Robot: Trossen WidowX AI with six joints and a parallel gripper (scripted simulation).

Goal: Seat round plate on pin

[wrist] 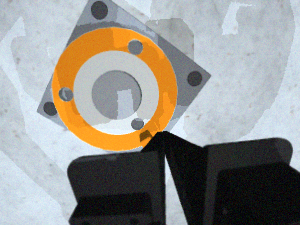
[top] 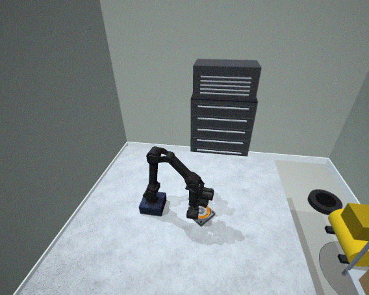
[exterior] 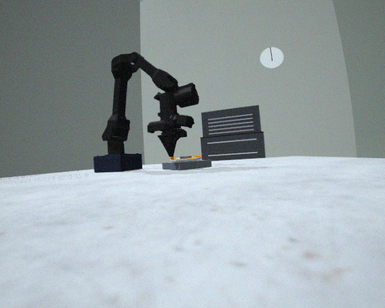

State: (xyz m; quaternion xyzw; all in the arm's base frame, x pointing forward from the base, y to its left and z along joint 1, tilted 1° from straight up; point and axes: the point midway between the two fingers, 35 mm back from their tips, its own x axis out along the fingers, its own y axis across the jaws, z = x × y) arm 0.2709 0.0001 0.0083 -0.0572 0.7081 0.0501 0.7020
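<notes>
Now: gripper tip 3 cm short of the square grey base, 4 cm to the right of it and 2 cm above it.
</notes>
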